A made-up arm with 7 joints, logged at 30 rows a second.
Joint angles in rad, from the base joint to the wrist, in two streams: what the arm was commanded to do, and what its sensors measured. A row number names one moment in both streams.
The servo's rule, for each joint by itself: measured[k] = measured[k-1] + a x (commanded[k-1-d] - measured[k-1]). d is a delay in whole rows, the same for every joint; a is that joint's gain. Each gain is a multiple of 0.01, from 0.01 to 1. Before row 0 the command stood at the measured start. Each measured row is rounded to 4 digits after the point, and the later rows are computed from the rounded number. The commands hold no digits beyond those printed.
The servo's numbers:
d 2
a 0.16 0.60 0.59 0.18 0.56 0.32 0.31
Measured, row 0:
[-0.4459 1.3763 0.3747 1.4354 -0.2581 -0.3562 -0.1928]
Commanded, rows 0 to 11:
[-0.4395 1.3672 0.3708 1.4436 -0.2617 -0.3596 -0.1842]
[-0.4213 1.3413 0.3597 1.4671 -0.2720 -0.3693 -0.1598]
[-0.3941 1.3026 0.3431 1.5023 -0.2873 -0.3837 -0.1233]
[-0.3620 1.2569 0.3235 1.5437 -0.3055 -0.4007 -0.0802]
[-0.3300 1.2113 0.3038 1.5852 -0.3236 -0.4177 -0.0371]
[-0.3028 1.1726 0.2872 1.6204 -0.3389 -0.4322 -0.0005]
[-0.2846 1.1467 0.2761 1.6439 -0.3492 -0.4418 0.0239]
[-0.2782 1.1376 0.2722 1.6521 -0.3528 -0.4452 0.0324]
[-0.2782 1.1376 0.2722 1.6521 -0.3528 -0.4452 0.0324]
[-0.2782 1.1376 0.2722 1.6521 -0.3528 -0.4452 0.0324]
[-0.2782 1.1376 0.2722 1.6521 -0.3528 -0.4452 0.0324]
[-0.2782 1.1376 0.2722 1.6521 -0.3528 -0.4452 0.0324]
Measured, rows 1 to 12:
[-0.4459 1.3763 0.3747 1.4354 -0.2581 -0.3562 -0.1928]
[-0.4459 1.3763 0.3747 1.4354 -0.2581 -0.3562 -0.1928]
[-0.4449 1.3708 0.3724 1.4369 -0.2601 -0.3573 -0.1901]
[-0.4411 1.3531 0.3649 1.4423 -0.2668 -0.3611 -0.1807]
[-0.4336 1.3228 0.3520 1.4531 -0.2783 -0.3683 -0.1629]
[-0.4221 1.2833 0.3352 1.4694 -0.2935 -0.3787 -0.1373]
[-0.4074 1.2401 0.3167 1.4902 -0.3104 -0.3912 -0.1062]
[-0.3907 1.1996 0.2993 1.5136 -0.3264 -0.4043 -0.0734]
[-0.3737 1.1679 0.2856 1.5371 -0.3392 -0.4163 -0.0432]
[-0.3584 1.1497 0.2777 1.5578 -0.3468 -0.4255 -0.0198]
[-0.3456 1.1424 0.2745 1.5748 -0.3502 -0.4318 -0.0036]
[-0.3348 1.1395 0.2731 1.5887 -0.3517 -0.4361 0.0076]

